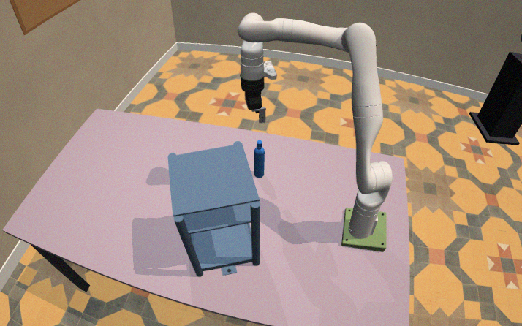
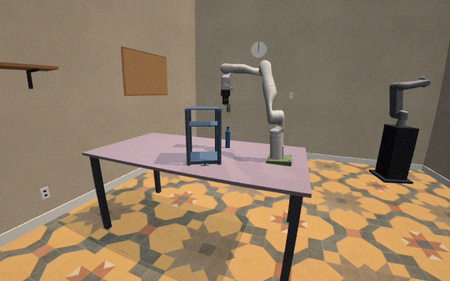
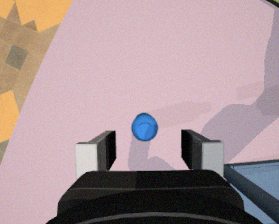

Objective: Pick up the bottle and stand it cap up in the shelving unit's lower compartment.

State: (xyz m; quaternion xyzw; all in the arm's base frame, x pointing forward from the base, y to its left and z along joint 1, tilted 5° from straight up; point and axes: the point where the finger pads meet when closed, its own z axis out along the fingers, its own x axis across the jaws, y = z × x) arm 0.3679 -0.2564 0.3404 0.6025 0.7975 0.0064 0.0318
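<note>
Right now the blue bottle is 20 cm below my hand. Also, from my hand: shelving unit (33 cm to the left, 14 cm below, 12 cm ahead).
</note>
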